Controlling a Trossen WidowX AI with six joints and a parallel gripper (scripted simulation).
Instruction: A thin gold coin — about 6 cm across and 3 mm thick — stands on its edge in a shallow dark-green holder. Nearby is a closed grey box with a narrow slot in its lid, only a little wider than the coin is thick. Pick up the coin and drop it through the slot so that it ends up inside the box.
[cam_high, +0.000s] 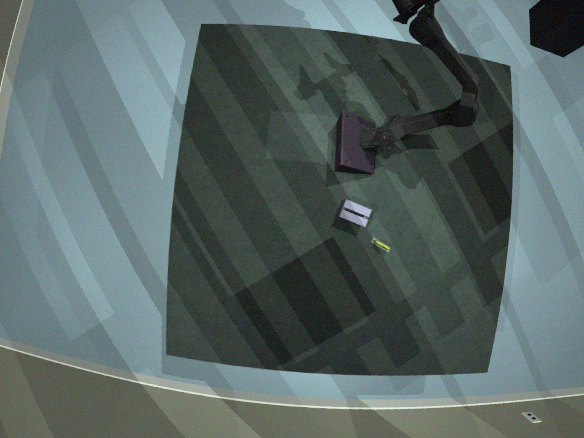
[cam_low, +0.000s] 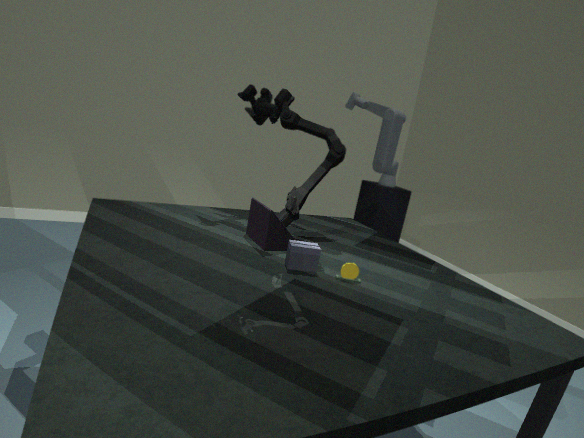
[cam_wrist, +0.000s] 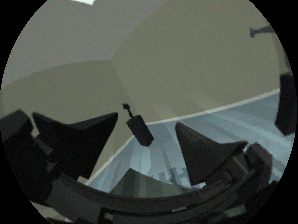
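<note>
My gripper tip is now 740 mm short of the gold coin, 470 mm above it and 240 mm to the right of it.
</note>
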